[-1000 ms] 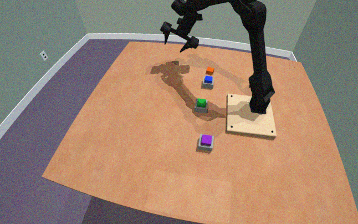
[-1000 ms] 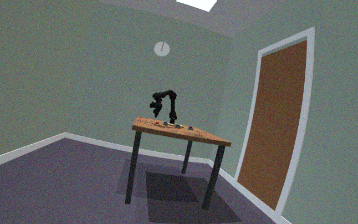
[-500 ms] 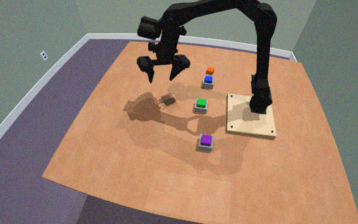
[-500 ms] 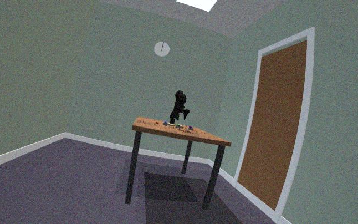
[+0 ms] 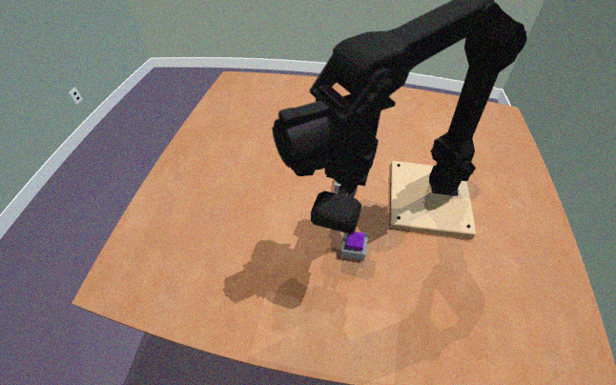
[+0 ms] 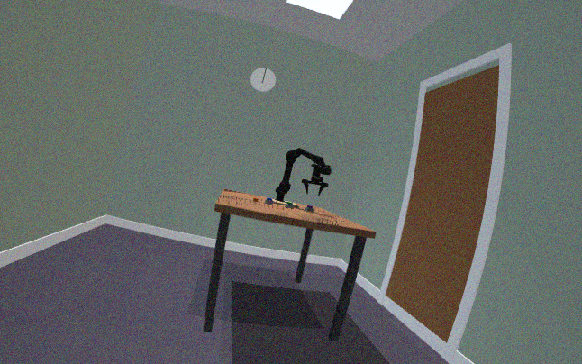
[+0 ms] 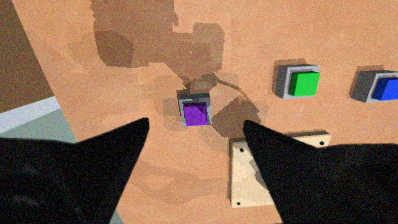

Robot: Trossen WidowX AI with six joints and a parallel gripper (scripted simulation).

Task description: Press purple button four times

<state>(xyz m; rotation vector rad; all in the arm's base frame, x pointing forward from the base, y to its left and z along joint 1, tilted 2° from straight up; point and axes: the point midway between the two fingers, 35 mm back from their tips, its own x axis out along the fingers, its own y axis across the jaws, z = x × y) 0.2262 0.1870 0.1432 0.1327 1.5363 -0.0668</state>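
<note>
My gripper tip is now 30 mm past the purple button, 10 mm to the right of it and 90 mm above it. The rest, counted from my gripper tip: green button: 150 mm to the right, 90 mm below.
</note>
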